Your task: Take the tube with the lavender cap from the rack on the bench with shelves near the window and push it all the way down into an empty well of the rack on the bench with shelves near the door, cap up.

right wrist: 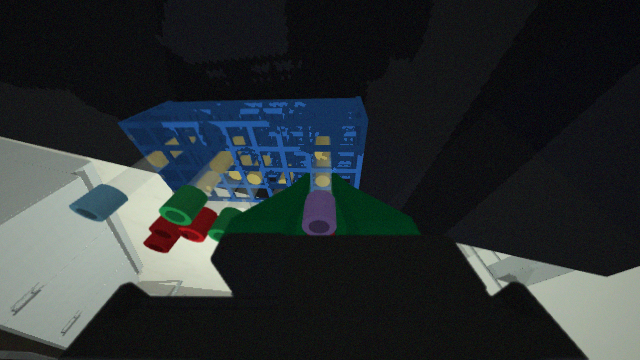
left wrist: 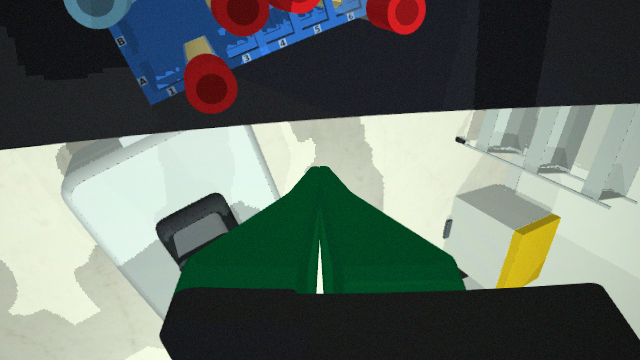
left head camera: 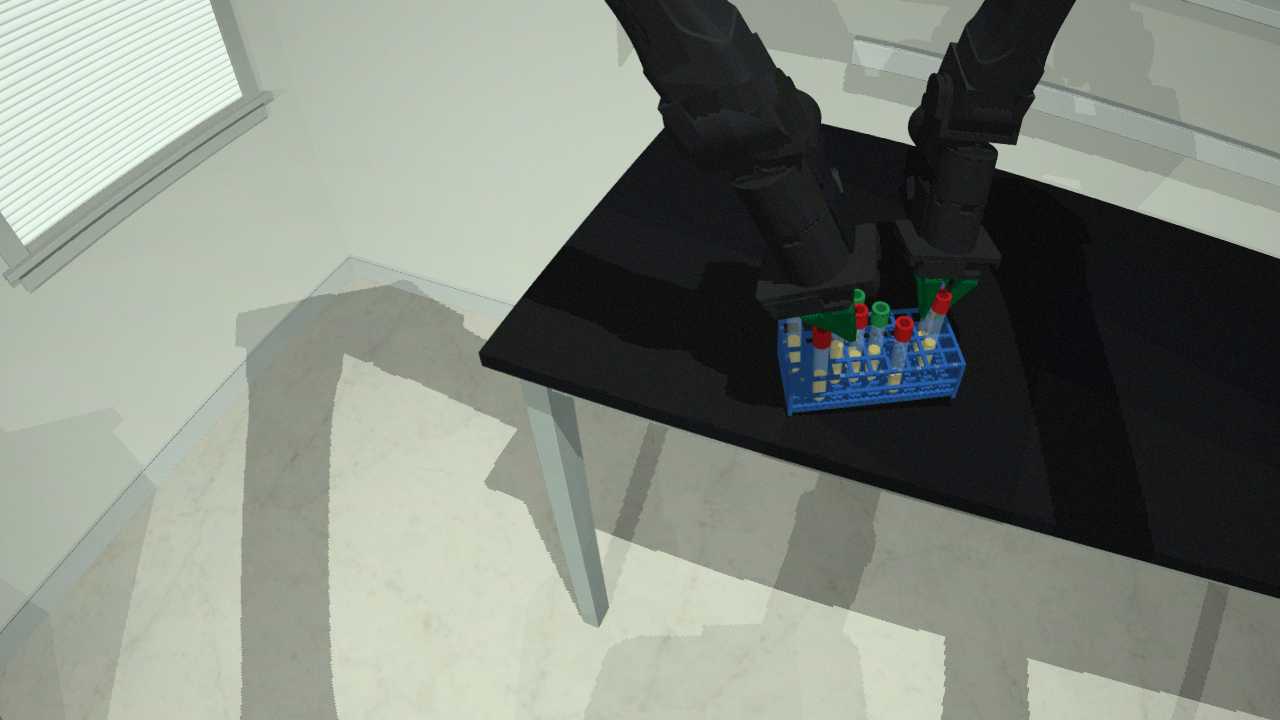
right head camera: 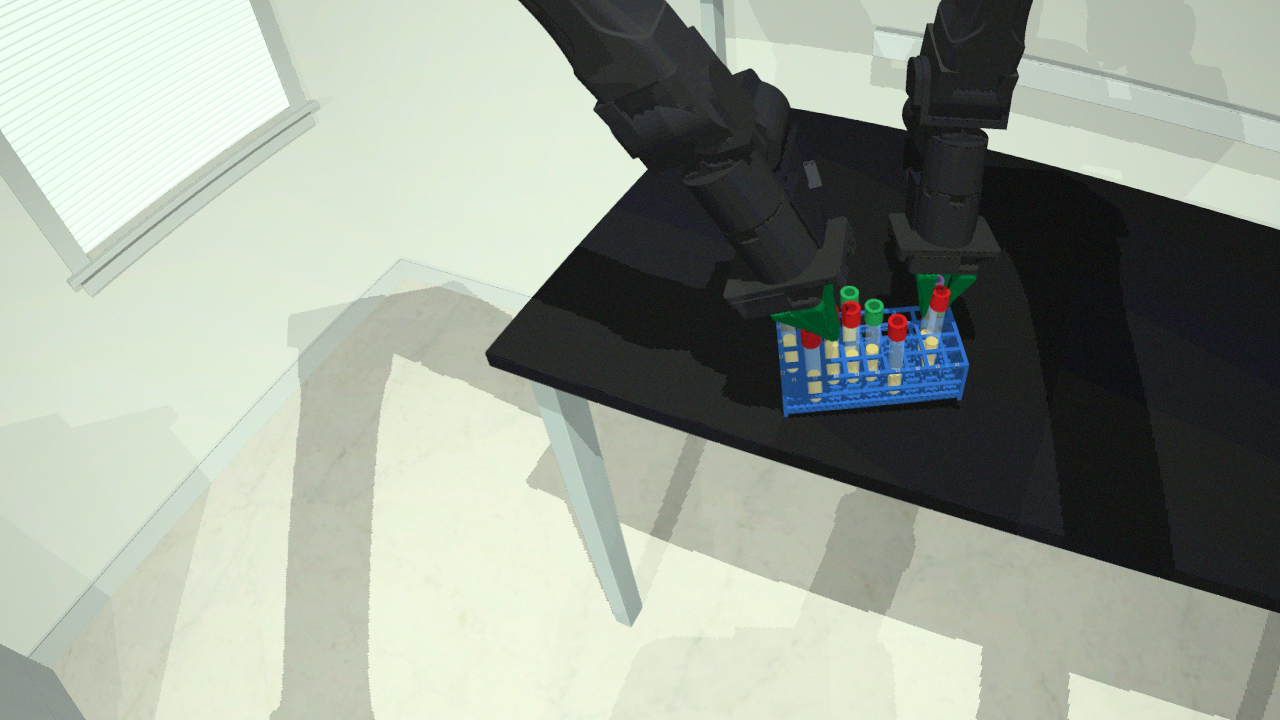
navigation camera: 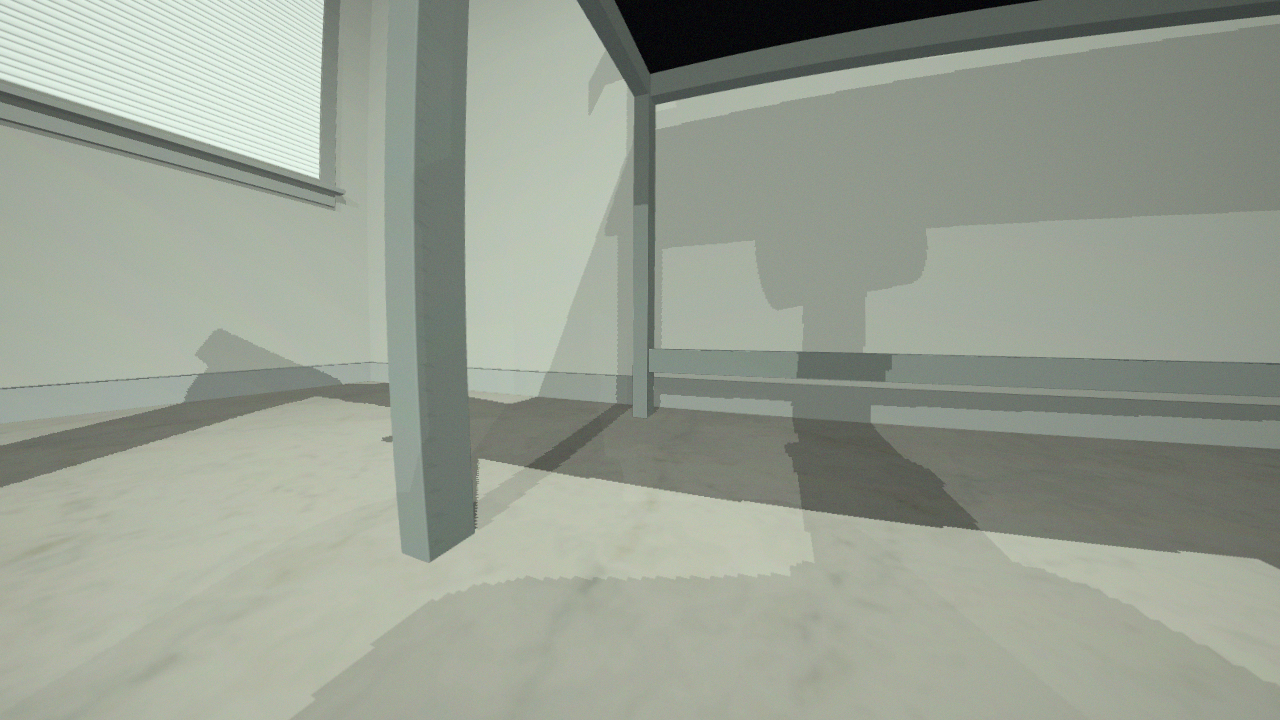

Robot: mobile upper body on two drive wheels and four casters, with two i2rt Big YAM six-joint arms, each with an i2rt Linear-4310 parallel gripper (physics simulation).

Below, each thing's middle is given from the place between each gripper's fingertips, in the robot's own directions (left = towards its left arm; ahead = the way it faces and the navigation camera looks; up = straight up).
Now: right hand 60 mm to the right of the blue tube rack (right head camera: 946,379), 60 mm above it and 10 mm past it.
Now: left hand 110 mm above the blue tube rack, 80 mm short of it and 60 mm to the left of it.
